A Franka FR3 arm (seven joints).
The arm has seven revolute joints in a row. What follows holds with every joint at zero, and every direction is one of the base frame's. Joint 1 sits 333.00 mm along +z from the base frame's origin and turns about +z. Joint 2 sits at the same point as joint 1 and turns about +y. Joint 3 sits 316.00 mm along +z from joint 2 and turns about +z. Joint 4 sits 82.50 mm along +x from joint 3 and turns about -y. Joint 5 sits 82.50 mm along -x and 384.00 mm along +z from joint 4 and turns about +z. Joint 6 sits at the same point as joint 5 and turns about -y. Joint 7 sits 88.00 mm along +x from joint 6 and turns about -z. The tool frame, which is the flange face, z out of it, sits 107.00 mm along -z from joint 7; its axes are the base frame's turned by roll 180.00, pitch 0.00 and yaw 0.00 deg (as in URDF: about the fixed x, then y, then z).
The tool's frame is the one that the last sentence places.
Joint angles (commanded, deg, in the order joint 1, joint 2, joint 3, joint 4, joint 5, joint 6, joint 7), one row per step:
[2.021, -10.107, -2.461, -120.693, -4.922, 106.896, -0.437]
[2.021, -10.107, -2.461, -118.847, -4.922, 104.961, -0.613]
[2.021, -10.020, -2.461, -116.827, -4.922, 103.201, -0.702]
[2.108, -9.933, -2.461, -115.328, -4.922, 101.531, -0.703]
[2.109, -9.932, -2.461, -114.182, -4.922, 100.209, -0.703]
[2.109, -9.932, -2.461, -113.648, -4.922, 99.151, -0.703]
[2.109, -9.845, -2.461, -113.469, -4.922, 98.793, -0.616]
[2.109, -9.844, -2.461, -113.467, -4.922, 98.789, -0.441]
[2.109, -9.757, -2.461, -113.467, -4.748, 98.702, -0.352]
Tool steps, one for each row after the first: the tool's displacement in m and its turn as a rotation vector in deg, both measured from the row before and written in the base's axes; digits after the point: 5 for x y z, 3 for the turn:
[0.00148, -0.00043, 0.01243, -0.044, 0.097, 0.019]
[0.00213, -0.00040, 0.01340, -0.045, -0.171, -0.057]
[0.00067, 0.00042, 0.00926, -0.042, 0.253, -0.048]
[0.00002, -0.00026, 0.00760, -0.028, 0.173, -0.107]
[-0.00092, -0.00018, 0.00294, -0.019, 0.521, -0.084]
[-0.00002, -0.00005, 0.00023, -0.017, 0.258, -0.115]
[0.00000, 0.00000, 0.00000, -0.015, -0.010, -0.174]
[0.00013, 0.00028, -0.00090, 0.157, 0.166, -0.136]

